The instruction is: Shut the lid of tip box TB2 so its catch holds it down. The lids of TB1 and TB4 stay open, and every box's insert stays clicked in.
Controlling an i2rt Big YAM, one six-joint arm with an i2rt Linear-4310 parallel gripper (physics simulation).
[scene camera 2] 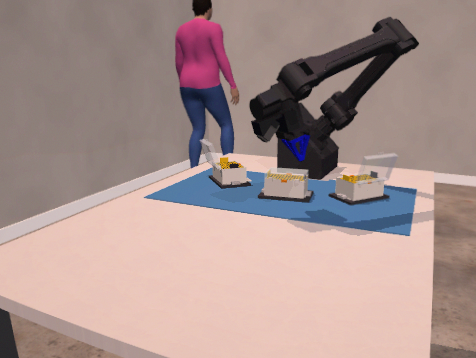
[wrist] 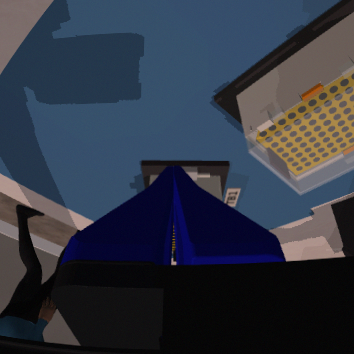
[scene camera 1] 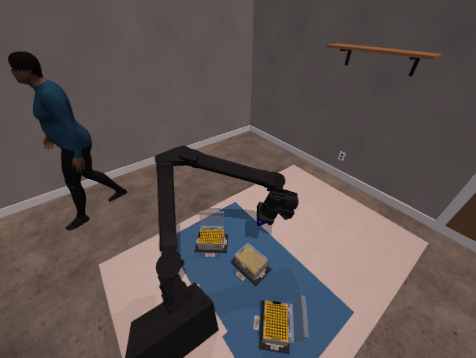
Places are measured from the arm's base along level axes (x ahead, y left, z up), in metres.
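Pixels of known places: gripper, between the fingertips: [scene camera 2: 301, 160] [wrist: 173, 176] [scene camera 1: 258, 225]; arm's base, origin of its link: [scene camera 2: 313, 136] [scene camera 1: 179, 301].
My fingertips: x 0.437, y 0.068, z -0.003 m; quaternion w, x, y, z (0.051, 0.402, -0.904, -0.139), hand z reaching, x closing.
Ahead of a thing's pixels: the offset from my fingertips to its top centre. "spot": to the spot under its first point. Level surfaces: height alone.
TB2 {0.120 m back, 0.073 m right, 0.060 m down} [scene camera 1: 251, 262] [scene camera 2: 286, 187] [wrist: 280, 90] is the middle box. Its clear lid {spot: 0.143 m back, 0.022 m right, 0.060 m down} [wrist: 300, 186] lies down over the yellow insert; whether the catch holds cannot be told. TB1 {0.183 m back, 0.134 m left, 0.071 m down} [scene camera 1: 211, 240] [scene camera 2: 367, 191] [wrist: 215, 187] has its clear lid [scene camera 1: 212, 219] [scene camera 2: 380, 167] upright. TB4 [scene camera 1: 276, 324] [scene camera 2: 230, 175] has its lid {spot: 0.152 m back, 0.364 m right, 0.031 m down} [scene camera 1: 300, 320] [scene camera 2: 208, 154] raised. The yellow inserts sit inside the boxes. My gripper [scene camera 1: 260, 223] [scene camera 2: 301, 159] [wrist: 173, 176] is shut and empty, above the mat and apart from the boxes. Its blue fingers partly hide TB1 in the wrist view.
The blue mat {0.137 m down} [scene camera 1: 315, 305] [scene camera 2: 185, 194] [wrist: 175, 120] lies on the pale table {0.140 m down} [scene camera 1: 350, 230] [scene camera 2: 225, 275]. Dark trays lie under the boxes. A person [scene camera 1: 60, 120] [scene camera 2: 202, 65] [wrist: 30, 265] is beyond the table. A wall shelf [scene camera 1: 382, 51] is at the upper right.
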